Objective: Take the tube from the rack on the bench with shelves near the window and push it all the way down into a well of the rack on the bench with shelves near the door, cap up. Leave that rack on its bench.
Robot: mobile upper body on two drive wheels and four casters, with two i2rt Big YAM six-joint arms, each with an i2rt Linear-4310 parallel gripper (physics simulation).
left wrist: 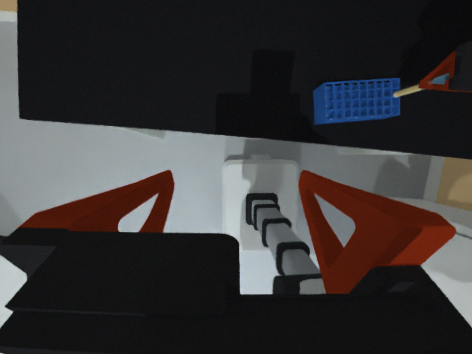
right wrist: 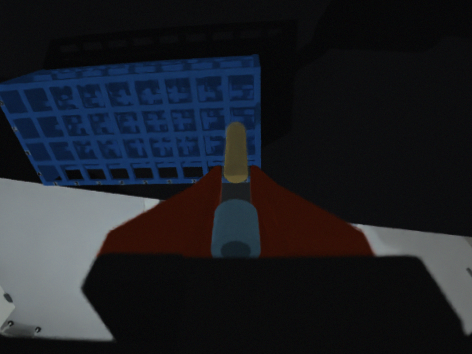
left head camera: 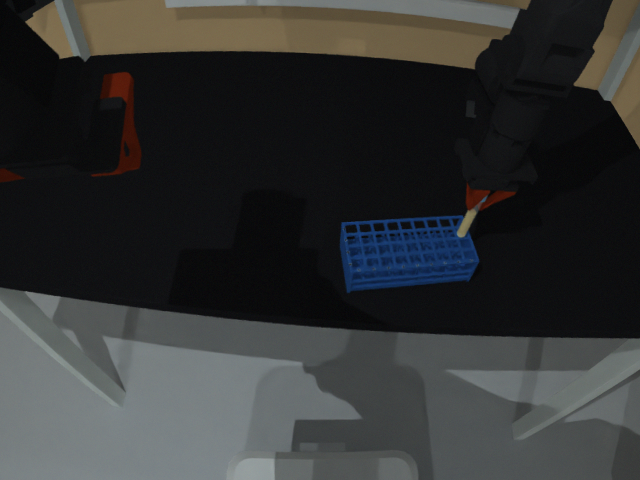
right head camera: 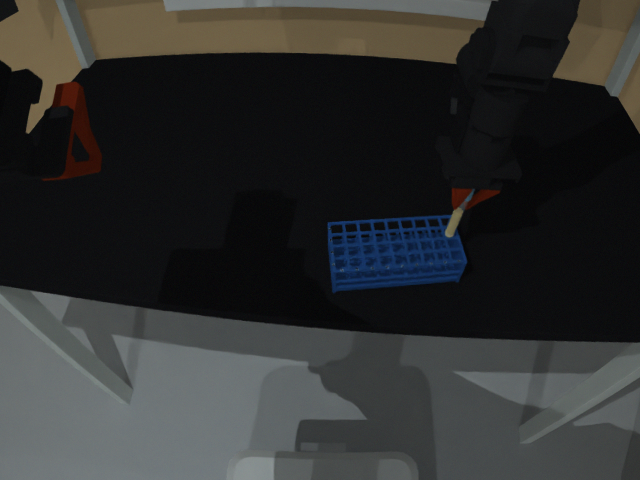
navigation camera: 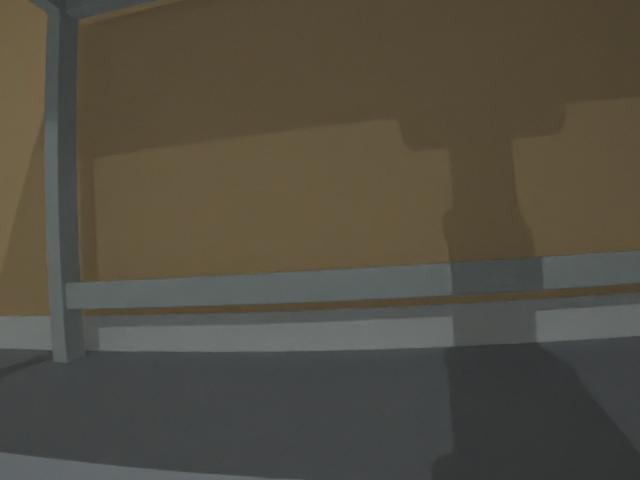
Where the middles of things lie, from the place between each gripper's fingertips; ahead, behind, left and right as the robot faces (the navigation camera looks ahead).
I see my right gripper 10 mm above the clear tube with blue cap [right wrist: 235,233].
The clear tube with blue cap lies 16 cm ahead of my left hand, 41 cm to the right of it and 24 cm below it.
